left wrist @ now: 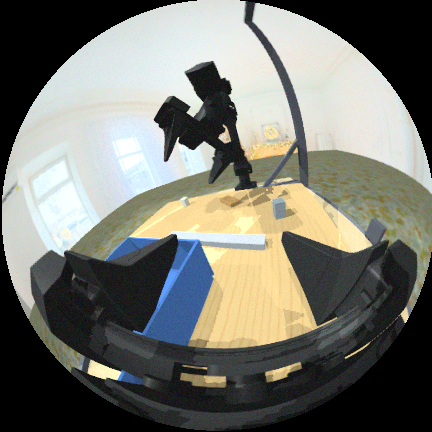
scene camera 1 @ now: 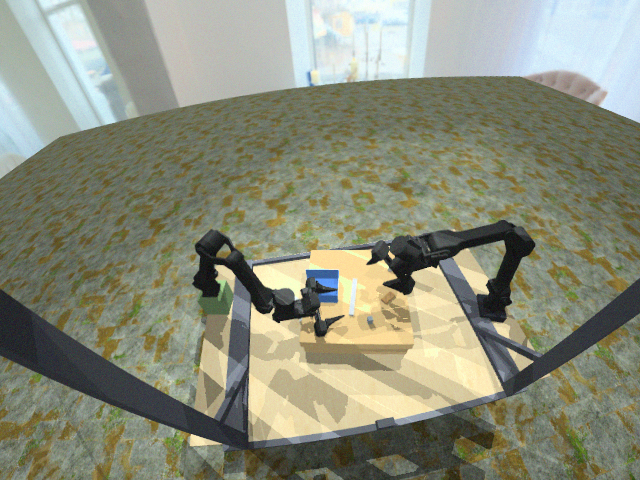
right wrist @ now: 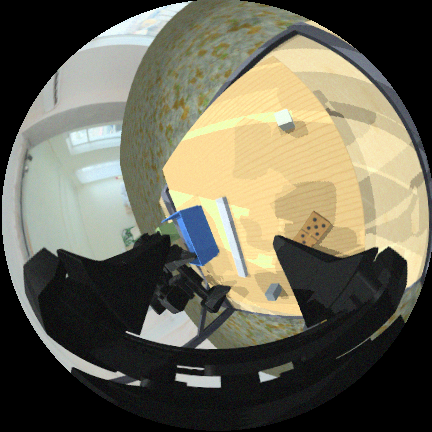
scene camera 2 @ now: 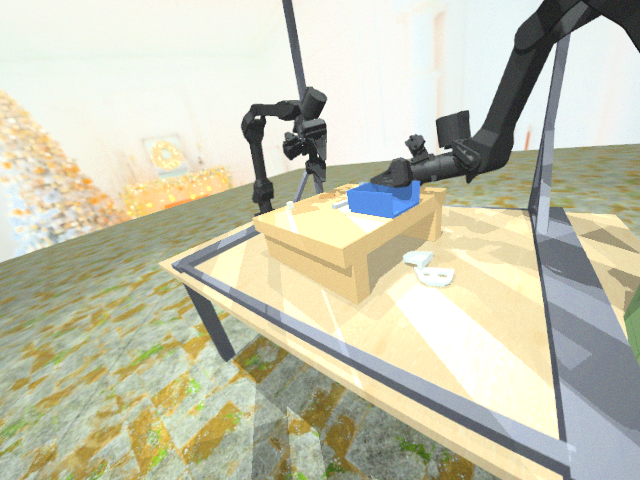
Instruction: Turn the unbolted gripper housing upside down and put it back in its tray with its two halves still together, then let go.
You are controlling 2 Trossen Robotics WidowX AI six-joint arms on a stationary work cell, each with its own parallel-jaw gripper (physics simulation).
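Frame: origin at the left arm's base, x left, y up, z ahead, level; millimetres.
Seen in the pictures: left gripper, fingertip midpoint: [left wrist: 230, 238] [scene camera 1: 341, 302] [right wrist: 213, 273] [scene camera 2: 377, 181]; right gripper, fingertip midpoint: [left wrist: 189, 172] [scene camera 1: 374, 274] [right wrist: 222, 240] [scene camera 2: 324, 171]; left arm's base, origin of the base link: [scene camera 1: 211, 290]; right arm's base, origin of the base link: [left wrist: 245, 184] [scene camera 1: 491, 305].
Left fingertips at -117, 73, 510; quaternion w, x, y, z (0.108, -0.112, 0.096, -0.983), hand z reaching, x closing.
Observation:
Offsets run from my left fingertips to a thing's top centre, as dx, dy, dz.
Two pale housing halves @(+69, -147, -139) [scene camera 2: 417, 258] @(+111, -164, -197) [scene camera 2: 435, 277] lie on the lower table beside the wooden platform, close together but not stacked. Whether they touch is unclear. The blue tray @(+81, +9, -65) [scene camera 1: 323, 273] [scene camera 2: 369, 201] [left wrist: 187, 300] [right wrist: 200, 235] sits on the platform; no housing shows in its visible part, and the left gripper partly hides it. My left gripper [scene camera 1: 339, 303] [left wrist: 230, 238] is open and empty, low at the tray, one finger over it and the other beyond its side wall. My right gripper [scene camera 1: 376, 273] [left wrist: 189, 172] [right wrist: 222, 240] is open and empty, raised above the platform.
A white bar @(+46, -33, +44) [scene camera 1: 353, 297] [left wrist: 220, 240] [right wrist: 232, 237] lies beside the tray. A grey block @(-55, -17, +90) [scene camera 1: 369, 319] [left wrist: 279, 208] [right wrist: 273, 291], a brown domino @(+33, -35, +165) [scene camera 1: 387, 297] [right wrist: 315, 229] and a white cube @(+158, -23, +194) [scene camera 2: 290, 205] [right wrist: 284, 119] are on the platform. Dark frame posts stand around the table.

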